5 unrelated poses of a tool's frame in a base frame.
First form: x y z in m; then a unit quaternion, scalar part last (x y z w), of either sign.
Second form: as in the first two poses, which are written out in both.
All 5 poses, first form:
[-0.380, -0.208, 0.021, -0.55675, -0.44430, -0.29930, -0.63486]
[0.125, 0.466, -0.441, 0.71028, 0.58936, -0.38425, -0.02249]
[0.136, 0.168, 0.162, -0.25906, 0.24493, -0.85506, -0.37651]
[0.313, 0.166, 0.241, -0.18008, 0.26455, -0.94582, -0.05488]
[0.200, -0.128, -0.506, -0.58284, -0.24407, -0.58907, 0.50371]
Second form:
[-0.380, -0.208, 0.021, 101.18, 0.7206, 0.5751, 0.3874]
[0.125, 0.466, -0.441, 177.42, -0.7105, -0.5895, 0.3843]
[0.136, 0.168, 0.162, 135.76, 0.2796, -0.2644, 0.9230]
[0.313, 0.166, 0.241, 173.71, 0.1804, -0.2649, 0.9472]
[0.200, -0.128, -0.506, 119.51, -0.6747, -0.2825, -0.6819]

